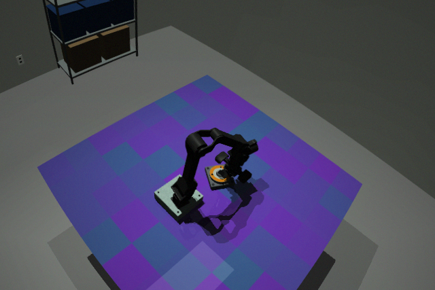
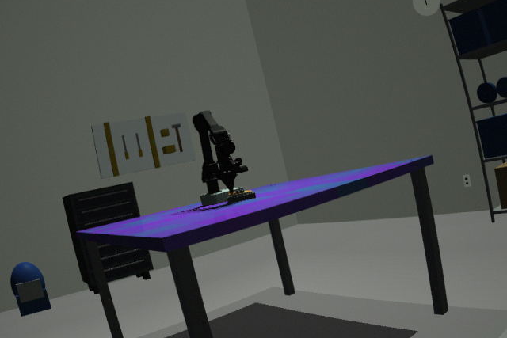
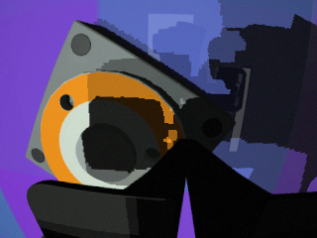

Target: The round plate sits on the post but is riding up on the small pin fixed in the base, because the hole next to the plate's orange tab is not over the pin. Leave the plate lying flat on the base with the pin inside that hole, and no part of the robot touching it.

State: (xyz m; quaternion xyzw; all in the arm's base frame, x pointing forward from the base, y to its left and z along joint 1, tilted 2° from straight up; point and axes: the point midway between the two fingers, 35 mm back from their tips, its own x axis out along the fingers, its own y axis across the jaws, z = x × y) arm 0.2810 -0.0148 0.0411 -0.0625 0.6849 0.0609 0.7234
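Now: gripper tip 3 cm to the right of the round plate, 2 cm past it and 1 cm above it. From my gripper tip the other things lie so: grey square base: 5 cm to the left, 2 cm below, 2 cm behind.
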